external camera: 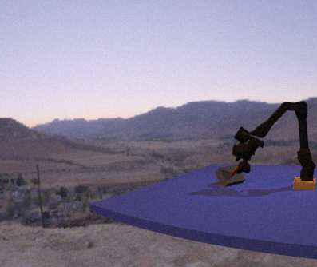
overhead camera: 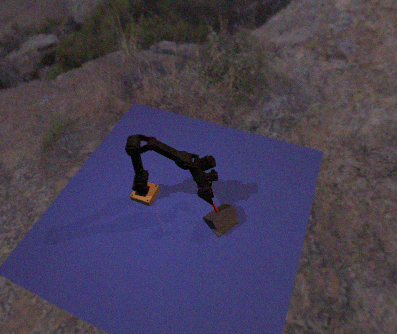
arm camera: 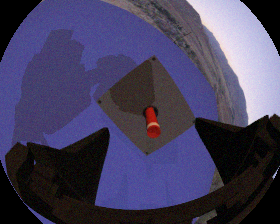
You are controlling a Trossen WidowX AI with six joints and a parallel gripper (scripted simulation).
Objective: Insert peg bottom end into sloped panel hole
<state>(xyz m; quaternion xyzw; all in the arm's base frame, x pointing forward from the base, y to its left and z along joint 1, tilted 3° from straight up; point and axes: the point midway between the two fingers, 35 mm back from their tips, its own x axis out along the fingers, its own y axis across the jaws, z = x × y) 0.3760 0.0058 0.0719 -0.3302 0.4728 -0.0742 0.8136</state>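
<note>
Now: the peg 1 cm ahead of my gripper tip, 2 cm to the right of it and 2 cm below it. The rest, counted from my gripper tip: sloped panel (4 cm ahead, 4 cm to the right, 6 cm below).
</note>
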